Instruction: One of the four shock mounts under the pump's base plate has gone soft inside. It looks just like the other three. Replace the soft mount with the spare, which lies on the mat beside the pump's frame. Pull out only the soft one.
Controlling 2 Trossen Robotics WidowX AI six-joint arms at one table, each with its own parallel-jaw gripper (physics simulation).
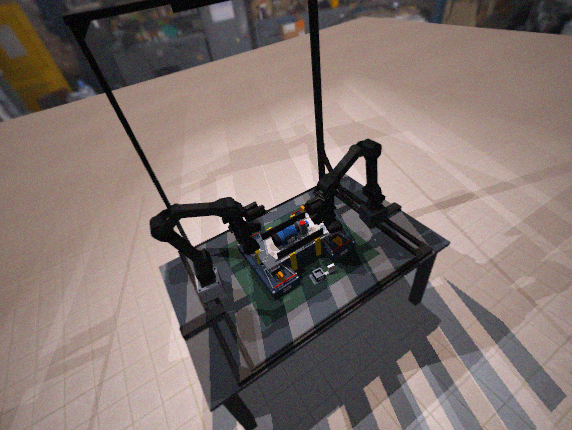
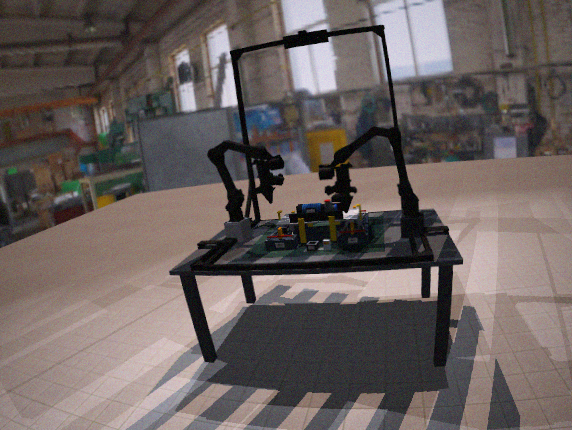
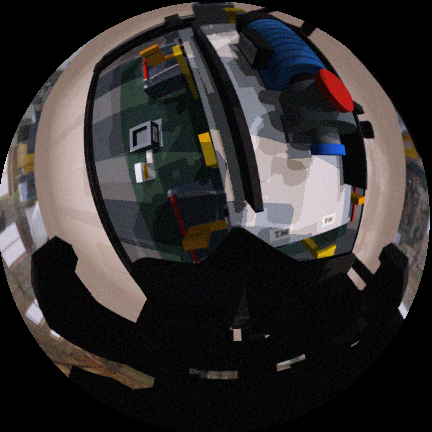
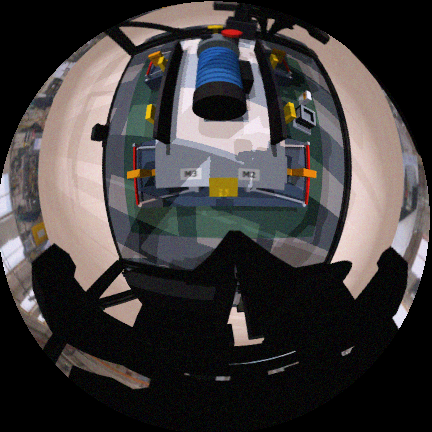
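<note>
The pump [image 1: 286,234] [image 2: 314,209] [image 3: 285,52] [image 4: 219,68] has a blue body and a red cap. It sits on a light grey base plate [image 1: 269,249] [image 3: 314,181] [image 4: 225,141] in a frame on the green mat [image 1: 259,299]. Corner labels M1 [image 3: 280,233], M4 [image 3: 328,219], M3 [image 4: 190,173] and M2 [image 4: 248,174] show. Orange tabs [image 4: 139,173] [image 4: 301,172] [image 3: 201,235] stick out at the corners; the mounts are mostly hidden. The small white spare [image 1: 330,268] [image 2: 326,244] [image 3: 144,172] [image 4: 306,95] lies on the mat. My left gripper [image 1: 333,226] [image 2: 344,202] [image 3: 236,232] is shut and empty above the M1 end. My right gripper [image 1: 250,245] [image 2: 269,194] [image 4: 233,235] is shut and empty above the M2–M3 end.
A small grey square tray [image 1: 318,274] [image 2: 312,245] [image 3: 144,136] [image 4: 306,116] lies next to the spare. Yellow posts [image 1: 293,260] [image 2: 301,230] and black rails [image 3: 241,132] run along the plate. A tall black gantry [image 2: 306,38] spans the table's back.
</note>
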